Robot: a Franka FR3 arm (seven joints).
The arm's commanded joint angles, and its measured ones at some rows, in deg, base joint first. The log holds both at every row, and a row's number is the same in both.
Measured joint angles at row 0:
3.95, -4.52, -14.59, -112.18, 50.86, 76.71, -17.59
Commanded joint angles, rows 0 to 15:
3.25, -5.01, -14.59, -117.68, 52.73, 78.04, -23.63
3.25, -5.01, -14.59, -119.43, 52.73, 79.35, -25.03
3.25, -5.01, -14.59, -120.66, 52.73, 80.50, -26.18
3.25, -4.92, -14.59, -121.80, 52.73, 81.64, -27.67
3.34, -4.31, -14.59, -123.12, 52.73, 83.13, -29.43
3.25, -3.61, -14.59, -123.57, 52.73, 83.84, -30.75
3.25, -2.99, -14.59, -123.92, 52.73, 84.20, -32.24
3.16, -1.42, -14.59, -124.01, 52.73, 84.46, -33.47
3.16, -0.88, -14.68, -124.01, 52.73, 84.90, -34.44
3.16, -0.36, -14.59, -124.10, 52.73, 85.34, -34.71
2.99, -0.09, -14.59, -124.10, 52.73, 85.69, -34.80
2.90, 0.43, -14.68, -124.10, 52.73, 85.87, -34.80
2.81, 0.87, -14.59, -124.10, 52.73, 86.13, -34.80
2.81, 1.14, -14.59, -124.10, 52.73, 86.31, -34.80
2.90, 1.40, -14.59, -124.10, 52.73, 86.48, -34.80
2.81, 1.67, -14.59, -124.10, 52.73, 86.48, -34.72
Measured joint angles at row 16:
3.49, 1.24, -14.97, -123.41, 51.59, 85.63, -33.74
